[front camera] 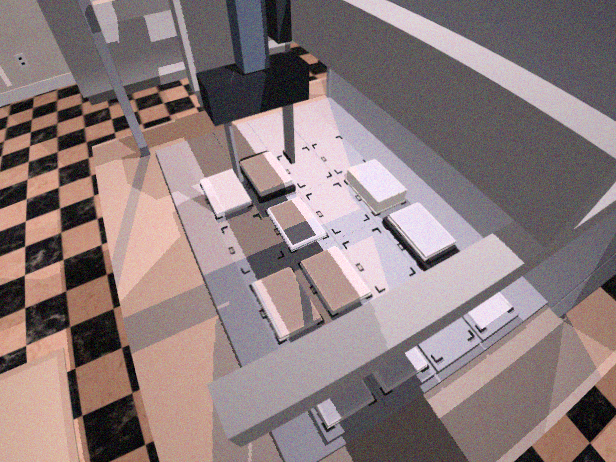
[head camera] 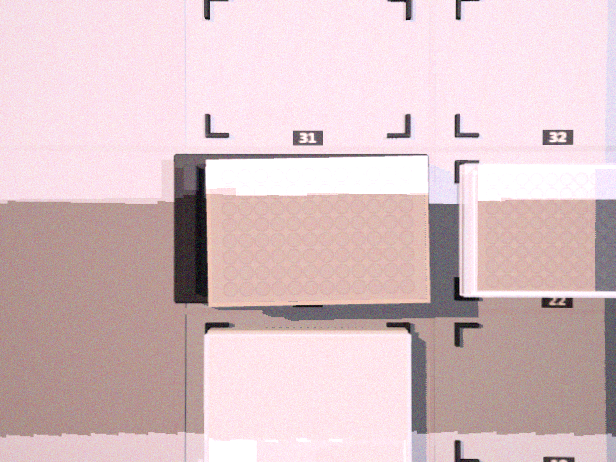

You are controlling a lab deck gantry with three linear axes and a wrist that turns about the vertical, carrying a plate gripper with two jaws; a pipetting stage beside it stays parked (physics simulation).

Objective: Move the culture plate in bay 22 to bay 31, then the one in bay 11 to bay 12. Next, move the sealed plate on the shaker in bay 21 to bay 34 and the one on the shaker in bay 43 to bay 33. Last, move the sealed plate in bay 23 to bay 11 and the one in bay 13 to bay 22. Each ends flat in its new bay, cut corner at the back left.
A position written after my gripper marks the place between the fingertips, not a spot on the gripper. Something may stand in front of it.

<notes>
In view: my gripper [front camera: 264, 166], a tall pale block [front camera: 377, 187], a bay 33 [front camera: 384, 265], a bay 12 [head camera: 517, 380], a bay 34 [front camera: 451, 342], a bay 31 [head camera: 260, 77] and a bay 41 [front camera: 340, 155].
The bay 31 is seen too in the front camera view [front camera: 308, 169]. The head camera view misses the tall pale block: it is out of frame.
</notes>
